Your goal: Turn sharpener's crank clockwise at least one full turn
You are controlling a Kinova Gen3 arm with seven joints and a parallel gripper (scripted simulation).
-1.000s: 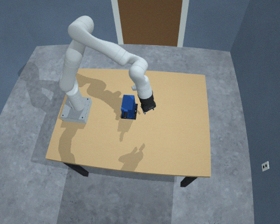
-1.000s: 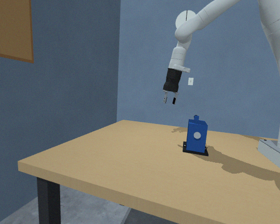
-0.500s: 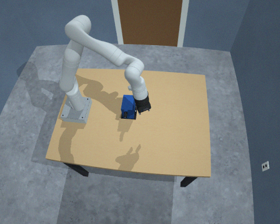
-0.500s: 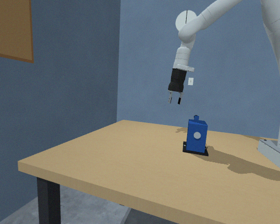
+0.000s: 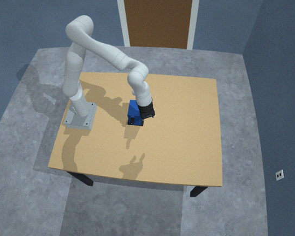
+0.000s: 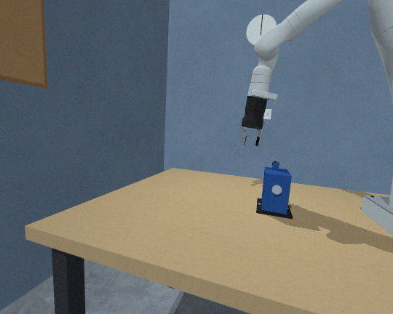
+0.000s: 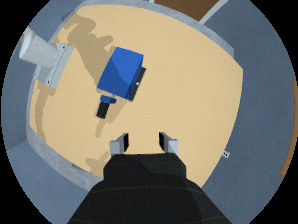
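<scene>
Right now the dark crank handle is 90 mm behind my hand, 80 mm below it and 20 mm to the left of it.
</scene>
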